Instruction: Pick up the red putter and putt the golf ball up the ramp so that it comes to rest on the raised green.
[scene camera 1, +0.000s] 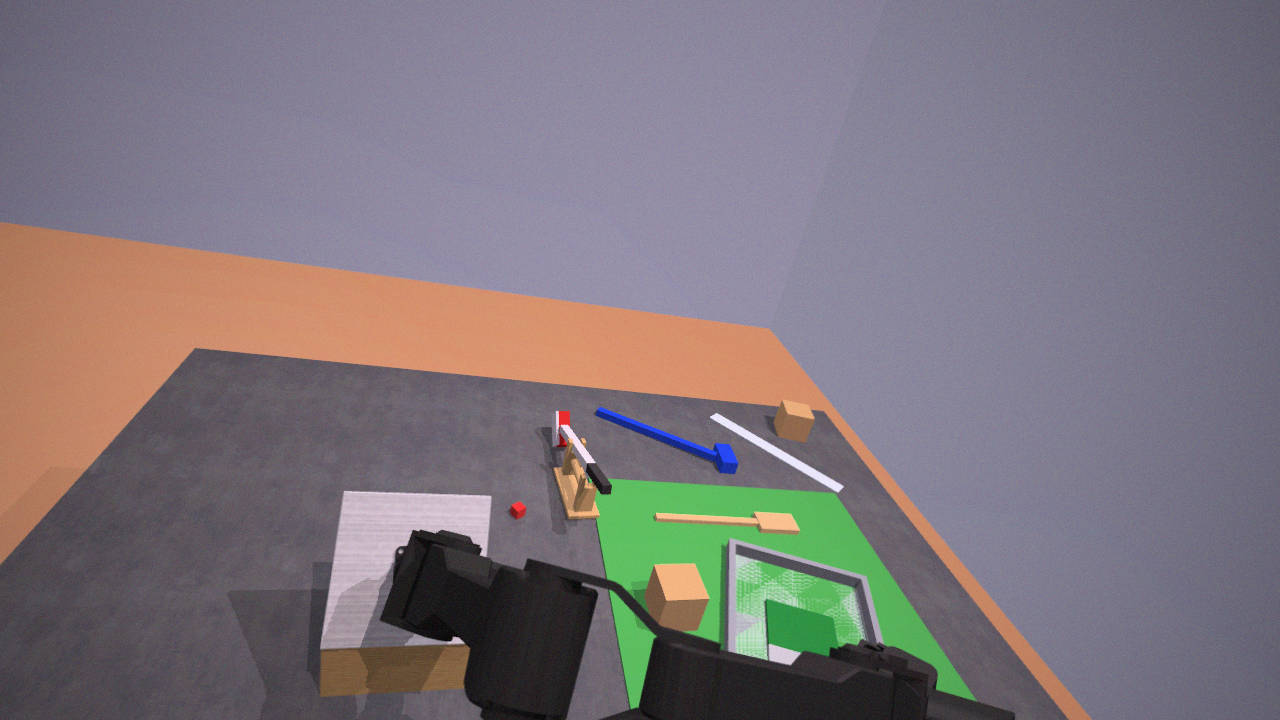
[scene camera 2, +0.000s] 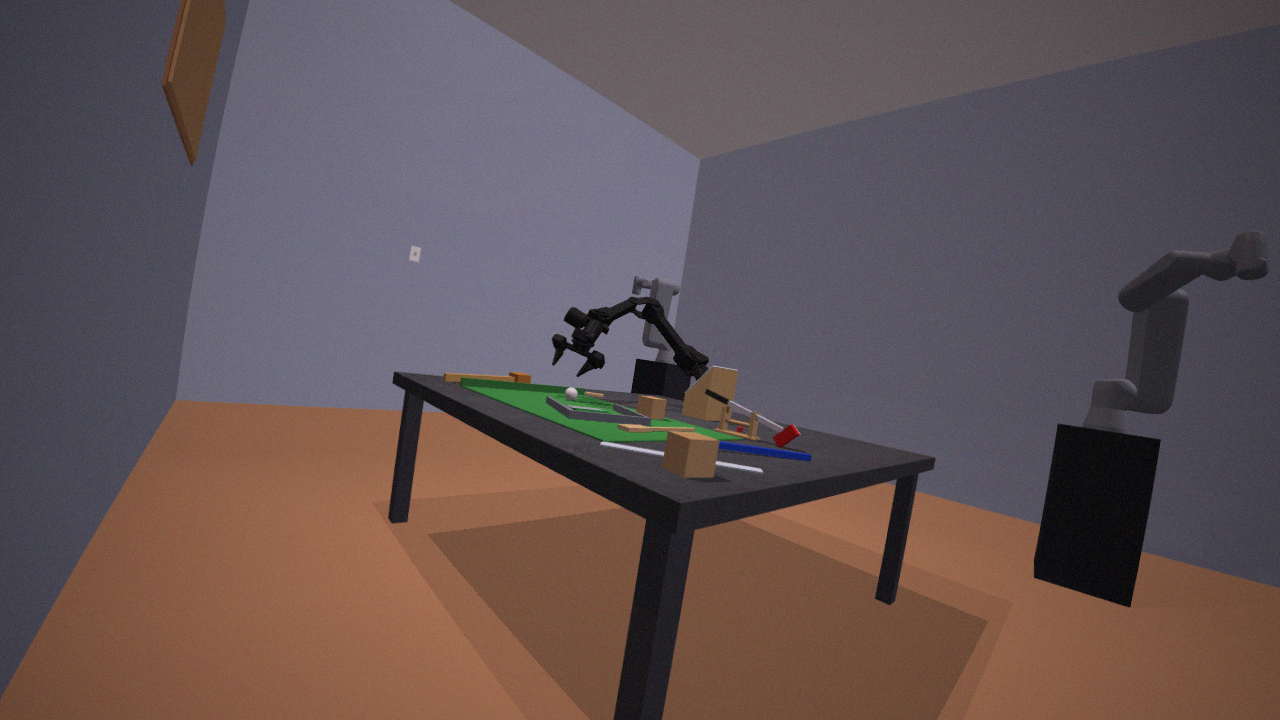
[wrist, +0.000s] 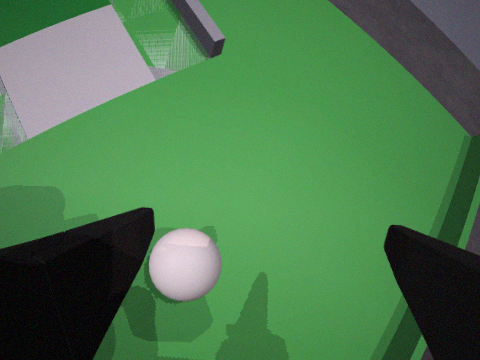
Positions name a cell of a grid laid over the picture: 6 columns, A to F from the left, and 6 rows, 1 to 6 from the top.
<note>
My gripper (scene camera 2: C4) is open and holds nothing. I also see a blue putter (scene camera 1: D4), a white stick (scene camera 1: D4) and a white golf ball (wrist: C5).
My gripper shows as well in the wrist view (wrist: D4). The wrist view does not show the blue putter: it is out of frame. The wrist view misses the white stick: it is out of frame.
</note>
